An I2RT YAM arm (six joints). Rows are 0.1 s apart.
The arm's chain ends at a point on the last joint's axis. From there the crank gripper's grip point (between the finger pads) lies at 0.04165 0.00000 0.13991 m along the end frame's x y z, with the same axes.
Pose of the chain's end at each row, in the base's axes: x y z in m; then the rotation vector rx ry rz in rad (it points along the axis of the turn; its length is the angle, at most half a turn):
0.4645 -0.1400 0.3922 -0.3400 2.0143 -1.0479
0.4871 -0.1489 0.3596 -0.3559 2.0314 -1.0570
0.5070 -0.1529 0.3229 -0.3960 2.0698 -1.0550
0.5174 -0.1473 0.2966 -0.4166 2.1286 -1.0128
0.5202 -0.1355 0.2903 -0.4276 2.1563 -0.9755
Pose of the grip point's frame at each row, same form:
0.5460 -0.2409 0.3252 -0.3400 2.0143 -1.0479
0.5669 -0.2504 0.2916 -0.3559 2.0314 -1.0570
0.5844 -0.2539 0.2513 -0.3960 2.0698 -1.0550
0.5915 -0.2451 0.2176 -0.4166 2.1286 -1.0128
0.5935 -0.2303 0.2069 -0.4276 2.1563 -0.9755

